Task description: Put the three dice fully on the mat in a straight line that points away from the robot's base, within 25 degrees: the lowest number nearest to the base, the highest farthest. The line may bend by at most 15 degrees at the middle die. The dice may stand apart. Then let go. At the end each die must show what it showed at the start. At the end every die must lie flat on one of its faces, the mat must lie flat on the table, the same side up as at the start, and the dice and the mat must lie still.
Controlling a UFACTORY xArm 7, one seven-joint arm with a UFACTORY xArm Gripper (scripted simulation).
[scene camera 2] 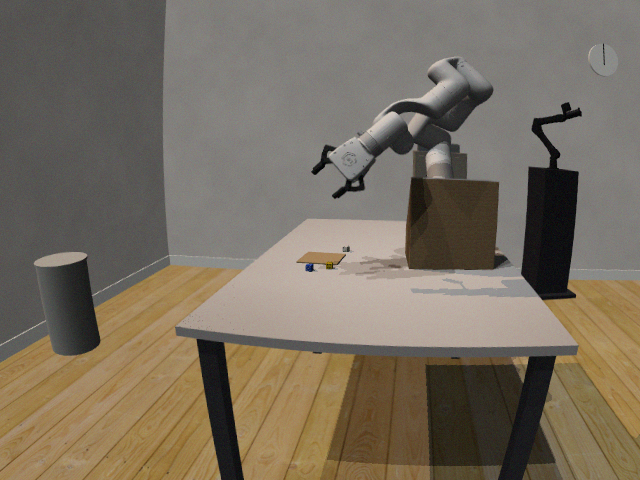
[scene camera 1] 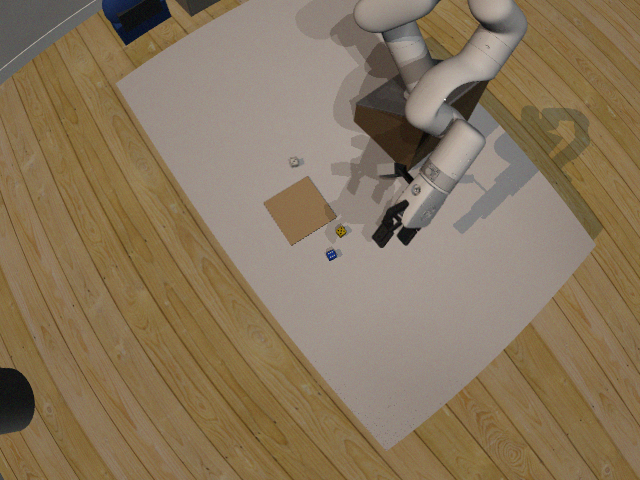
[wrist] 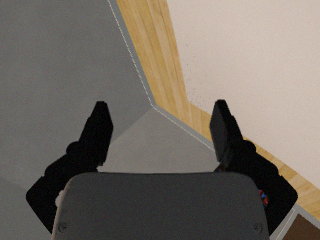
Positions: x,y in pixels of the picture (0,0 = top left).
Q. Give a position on a brown mat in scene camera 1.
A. At 299,210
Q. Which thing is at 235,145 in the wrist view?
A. My gripper.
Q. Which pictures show my gripper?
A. Scene camera 2, scene camera 1 and the wrist view: all of them.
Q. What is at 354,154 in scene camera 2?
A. My gripper.
